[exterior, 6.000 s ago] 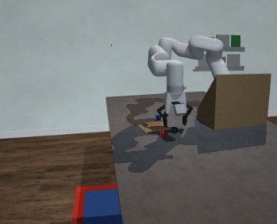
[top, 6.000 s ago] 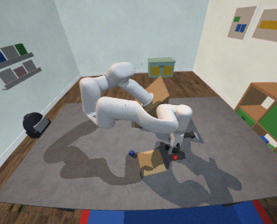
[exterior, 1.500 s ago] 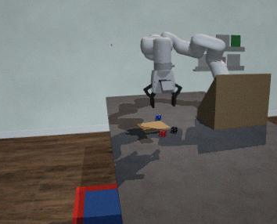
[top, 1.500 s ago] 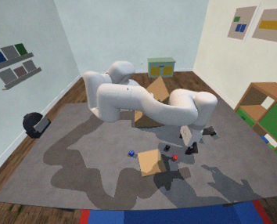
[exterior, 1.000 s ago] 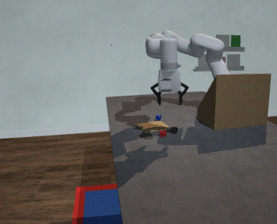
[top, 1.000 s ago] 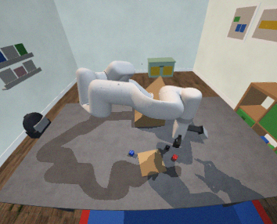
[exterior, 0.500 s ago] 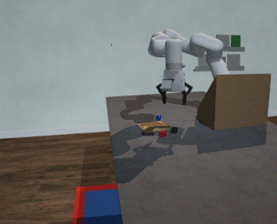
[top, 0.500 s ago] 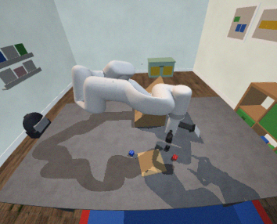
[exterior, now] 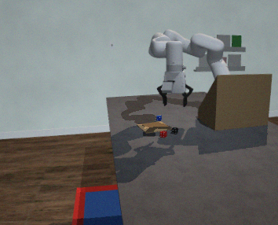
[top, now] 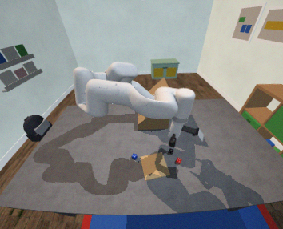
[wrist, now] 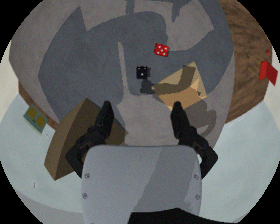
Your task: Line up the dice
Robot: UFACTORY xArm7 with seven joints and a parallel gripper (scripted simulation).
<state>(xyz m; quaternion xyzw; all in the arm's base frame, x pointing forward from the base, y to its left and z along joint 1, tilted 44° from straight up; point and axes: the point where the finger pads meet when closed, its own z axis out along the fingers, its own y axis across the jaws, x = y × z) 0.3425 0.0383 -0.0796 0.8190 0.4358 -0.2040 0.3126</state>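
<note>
My gripper is now 130 mm above the black die. From my hand the other things lie so: tan mat (70 mm ahead, 120 mm to the right, 140 mm below); then red die (70 mm ahead, 30 mm to the left, 130 mm below); then blue die (10 mm ahead, 230 mm to the right, 130 mm below).
</note>
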